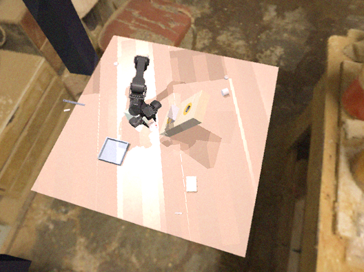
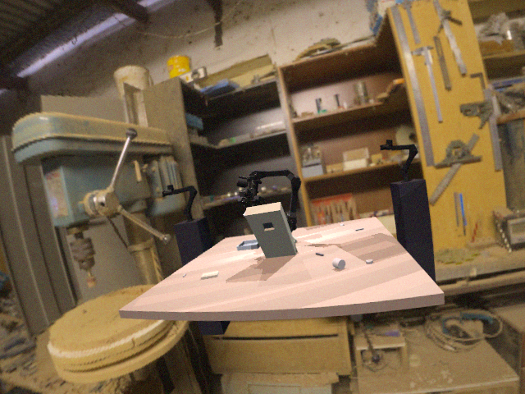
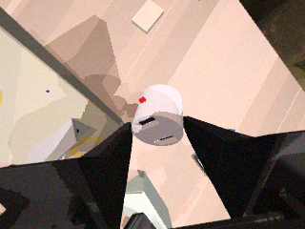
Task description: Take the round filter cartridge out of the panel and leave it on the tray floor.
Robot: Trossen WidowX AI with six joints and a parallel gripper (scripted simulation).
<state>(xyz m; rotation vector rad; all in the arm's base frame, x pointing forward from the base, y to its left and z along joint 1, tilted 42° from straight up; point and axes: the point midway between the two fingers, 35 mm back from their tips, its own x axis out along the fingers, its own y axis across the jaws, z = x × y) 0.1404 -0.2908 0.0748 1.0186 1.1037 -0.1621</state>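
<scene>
The square grey-rimmed tray lies 26 cm behind my gripper tip, 10 cm to the right of it and 26 cm below it. From my gripper tip the other things lie so: round filter cartridge: right at my gripper tip; cream service panel: 14 cm ahead, 15 cm to the left, 10 cm below; flat white block: 25 cm ahead, 22 cm to the right, 26 cm below.
</scene>
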